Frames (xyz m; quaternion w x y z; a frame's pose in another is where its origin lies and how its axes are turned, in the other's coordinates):
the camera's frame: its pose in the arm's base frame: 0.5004 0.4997 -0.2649 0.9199 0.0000 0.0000 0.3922
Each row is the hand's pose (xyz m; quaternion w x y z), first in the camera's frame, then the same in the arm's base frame.
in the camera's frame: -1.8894 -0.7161 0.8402 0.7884 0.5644 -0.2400 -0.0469
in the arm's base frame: -0.2911 -1.3594 0.5753 0.7437 0.6133 0.0006 0.2661
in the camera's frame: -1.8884 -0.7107 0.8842 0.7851 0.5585 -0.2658 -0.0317
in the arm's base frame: -0.2943 -1.3549 0.6193 0.7346 0.6180 -0.0255 0.2788
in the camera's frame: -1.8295 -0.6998 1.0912 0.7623 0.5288 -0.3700 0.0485
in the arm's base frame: -0.2614 -1.3049 0.8263 0.6822 0.6316 -0.1330 0.3436
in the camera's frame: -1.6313 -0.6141 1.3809 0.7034 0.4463 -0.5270 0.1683
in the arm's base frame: -0.1860 -1.1025 1.1160 0.5810 0.6172 -0.3097 0.4307
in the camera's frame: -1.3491 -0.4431 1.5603 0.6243 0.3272 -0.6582 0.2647
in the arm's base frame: -0.1140 -0.7805 1.2954 0.4704 0.5591 -0.4771 0.4883
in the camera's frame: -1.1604 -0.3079 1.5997 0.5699 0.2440 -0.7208 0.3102
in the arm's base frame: -0.0809 -0.5508 1.3348 0.4026 0.5071 -0.5673 0.5088
